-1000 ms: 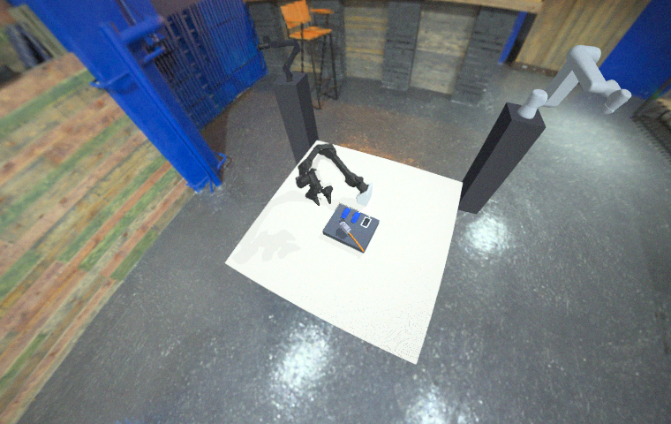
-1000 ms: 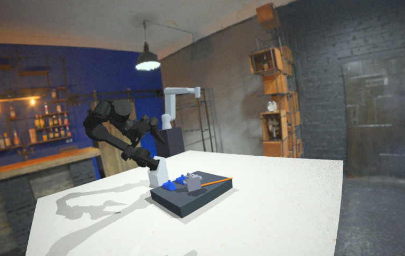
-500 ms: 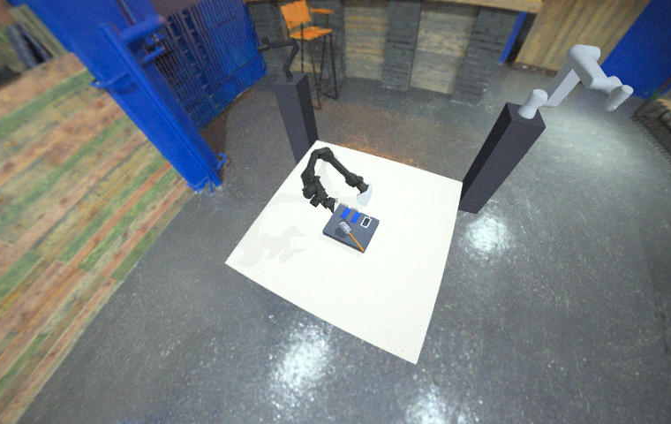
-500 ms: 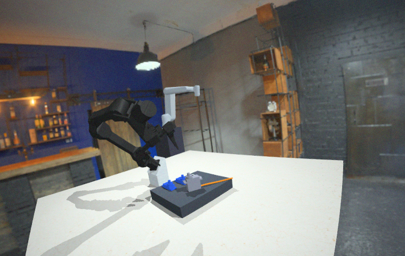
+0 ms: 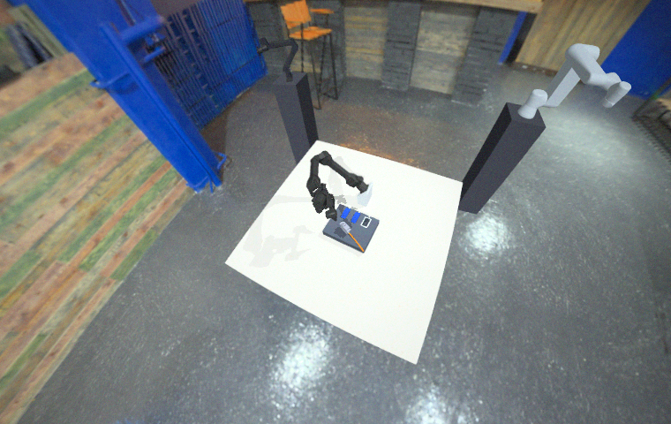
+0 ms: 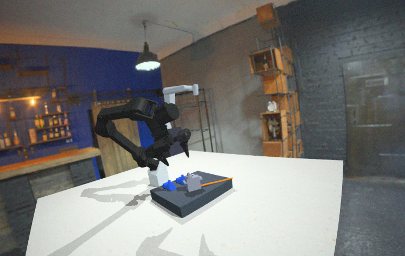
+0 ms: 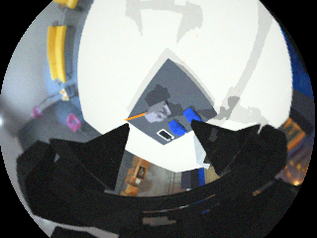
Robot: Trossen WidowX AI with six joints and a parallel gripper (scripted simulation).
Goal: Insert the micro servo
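The dark deck is 80 mm to the left of my gripper tip and 170 mm below it.
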